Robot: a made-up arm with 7 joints.
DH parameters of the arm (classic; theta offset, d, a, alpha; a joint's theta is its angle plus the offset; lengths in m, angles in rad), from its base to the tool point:
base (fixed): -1.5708 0.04 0 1.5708
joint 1: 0 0.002 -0.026 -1.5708
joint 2: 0 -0.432 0.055 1.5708
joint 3: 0 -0.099 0.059 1.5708
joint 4: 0 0.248 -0.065 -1.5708
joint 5: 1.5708 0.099 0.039 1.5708
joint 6: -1.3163 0 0.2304 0
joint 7: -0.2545 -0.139 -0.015 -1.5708
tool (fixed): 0 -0.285 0 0
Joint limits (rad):
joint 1: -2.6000..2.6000
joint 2: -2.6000..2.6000
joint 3: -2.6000..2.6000
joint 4: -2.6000..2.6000
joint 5: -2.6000..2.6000
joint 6: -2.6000..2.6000
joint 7: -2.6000..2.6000
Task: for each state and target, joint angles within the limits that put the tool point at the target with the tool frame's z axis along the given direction. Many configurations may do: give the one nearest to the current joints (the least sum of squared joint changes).
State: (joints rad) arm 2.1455 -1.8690 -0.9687 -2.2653 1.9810 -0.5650 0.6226
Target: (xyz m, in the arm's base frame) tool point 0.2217 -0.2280 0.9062 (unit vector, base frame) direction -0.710 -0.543 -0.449
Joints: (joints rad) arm 2.6000 -1.2741 -0.1097 -2.0295 1.4139 -0.9119 0.9383
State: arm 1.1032 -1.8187 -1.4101 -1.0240 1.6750 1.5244 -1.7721
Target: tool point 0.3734 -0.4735 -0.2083 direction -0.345 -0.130 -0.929
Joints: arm 1.2099 -1.3755 -1.8123 -1.5592 1.2583 1.9862 -1.5701
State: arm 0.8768 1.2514 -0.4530 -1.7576 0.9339 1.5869 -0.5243
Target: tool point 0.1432 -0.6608 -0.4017 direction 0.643 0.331 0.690
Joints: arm 0.9584 1.5492 -0.2198 -2.0445 0.6012 1.3030 -1.0280
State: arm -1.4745 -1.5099 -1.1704 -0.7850 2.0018 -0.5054 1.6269
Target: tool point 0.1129 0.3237 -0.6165 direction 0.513 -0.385 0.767
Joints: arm -0.9529 -1.7394 -1.7095 -0.3735 2.1529 -0.5011 0.6998
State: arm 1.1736 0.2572 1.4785 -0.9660 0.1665 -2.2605 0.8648
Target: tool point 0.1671 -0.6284 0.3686 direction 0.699 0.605 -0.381
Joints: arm 1.3164 1.0139 1.8346 0.1241 0.5825 -2.4138 0.2955
